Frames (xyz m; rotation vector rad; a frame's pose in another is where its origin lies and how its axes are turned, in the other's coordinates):
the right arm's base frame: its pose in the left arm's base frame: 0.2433 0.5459 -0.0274 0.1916 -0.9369 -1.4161
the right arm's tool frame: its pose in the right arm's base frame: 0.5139 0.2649 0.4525 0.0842 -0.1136 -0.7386
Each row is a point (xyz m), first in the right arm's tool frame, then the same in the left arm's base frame.
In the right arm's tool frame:
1: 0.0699 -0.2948 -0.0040
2: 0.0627 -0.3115 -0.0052
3: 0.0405 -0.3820 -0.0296
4: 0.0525 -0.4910 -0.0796
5: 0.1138 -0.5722 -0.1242
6: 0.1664 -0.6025 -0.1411
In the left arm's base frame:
1: -0.0737 0.3873 0.4045
2: -0.0749 0.3988 0.3904
3: -0.0725 0.4311 0.3196
4: -0.0906 0.4394 0.2008
5: -0.1332 0.4020 0.1052
6: -0.1680 0.3652 0.0677

